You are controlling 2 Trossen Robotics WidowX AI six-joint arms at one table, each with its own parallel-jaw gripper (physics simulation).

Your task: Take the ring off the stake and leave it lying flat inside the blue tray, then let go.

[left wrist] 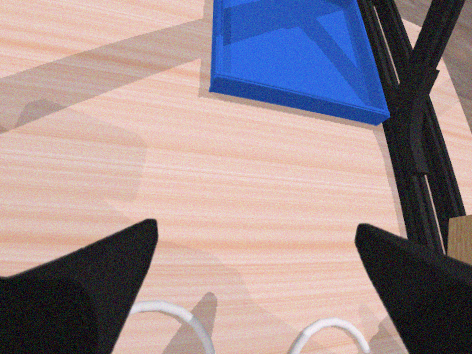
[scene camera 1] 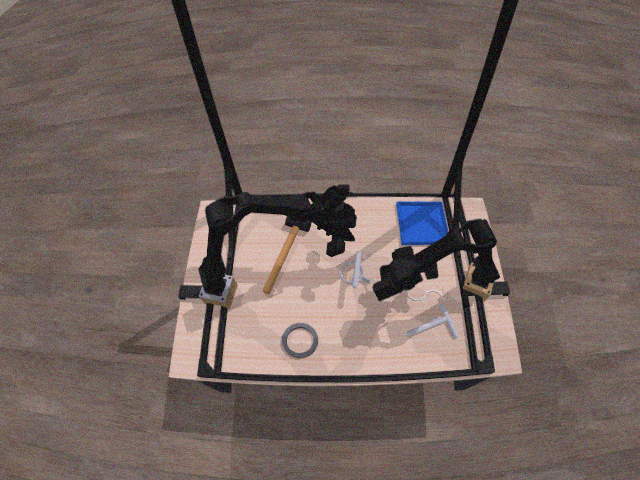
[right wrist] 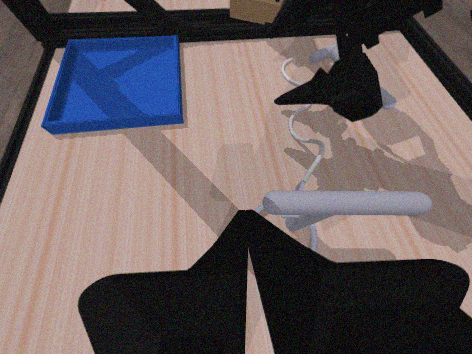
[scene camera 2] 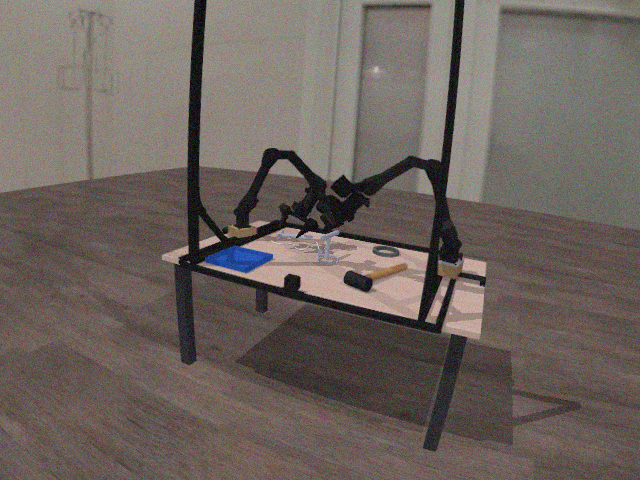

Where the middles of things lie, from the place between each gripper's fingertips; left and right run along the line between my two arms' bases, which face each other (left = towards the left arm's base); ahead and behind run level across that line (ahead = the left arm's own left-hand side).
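Blue tray (scene camera 1: 420, 223), counted from my left hand: 23 cm behind, 10 cm to the left, 7 cm below. Wooden-handled hammer (scene camera 1: 296, 225), from my left hand: 11 cm behind, 43 cm to the right, 6 cm below. Crossbar (right wrist: 277, 202): 1 cm ahead of my left hand, 19 cm to the right of it, 2 cm above it.
Blue tray, counted from my right hand: 15 cm behind, 29 cm to the left, 13 cm below. Wooden-handled hammer, from my right hand: 3 cm behind, 24 cm to the right, 11 cm below. My right gripper: 9 cm short of the crossbar, 1 cm to the right of it, 4 cm above it.
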